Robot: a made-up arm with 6 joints.
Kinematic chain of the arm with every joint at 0, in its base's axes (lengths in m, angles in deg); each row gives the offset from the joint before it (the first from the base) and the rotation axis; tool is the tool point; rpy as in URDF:
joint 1: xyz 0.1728 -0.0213 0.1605 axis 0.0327 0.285 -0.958
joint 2: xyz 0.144 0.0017 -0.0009 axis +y
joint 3: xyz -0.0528 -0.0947 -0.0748 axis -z
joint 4: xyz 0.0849 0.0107 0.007 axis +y
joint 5: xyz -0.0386 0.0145 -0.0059 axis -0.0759 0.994 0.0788
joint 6: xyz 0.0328 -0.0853 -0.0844 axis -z
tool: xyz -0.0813 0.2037 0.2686 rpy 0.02 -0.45 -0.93
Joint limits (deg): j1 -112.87..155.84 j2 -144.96..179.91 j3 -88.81..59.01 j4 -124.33..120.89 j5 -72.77..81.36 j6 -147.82..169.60
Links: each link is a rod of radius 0.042 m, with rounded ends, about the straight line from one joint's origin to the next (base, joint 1, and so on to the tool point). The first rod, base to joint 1, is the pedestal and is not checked.
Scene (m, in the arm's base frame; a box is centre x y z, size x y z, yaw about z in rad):
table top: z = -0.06
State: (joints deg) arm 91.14 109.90 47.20 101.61 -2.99 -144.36
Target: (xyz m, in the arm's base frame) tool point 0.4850 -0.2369 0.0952
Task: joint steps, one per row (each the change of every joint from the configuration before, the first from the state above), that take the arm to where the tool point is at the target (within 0.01 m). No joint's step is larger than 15 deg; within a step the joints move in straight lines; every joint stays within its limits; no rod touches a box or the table.
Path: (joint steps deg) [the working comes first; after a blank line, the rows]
Joints at the target: 28.35 133.59 59.01 59.27 -47.29 -72.05
Straight joint move there: clear.

1: -12.56 4.74 2.36 -8.47 -8.86 14.46
2: -12.56 4.74 2.36 -8.47 -8.86 14.46
3: -12.55 4.73 2.37 -8.46 -8.86 14.46
4: -12.56 4.74 2.36 -8.47 -8.86 14.47
5: -12.56 4.74 2.36 -8.47 -8.86 14.46

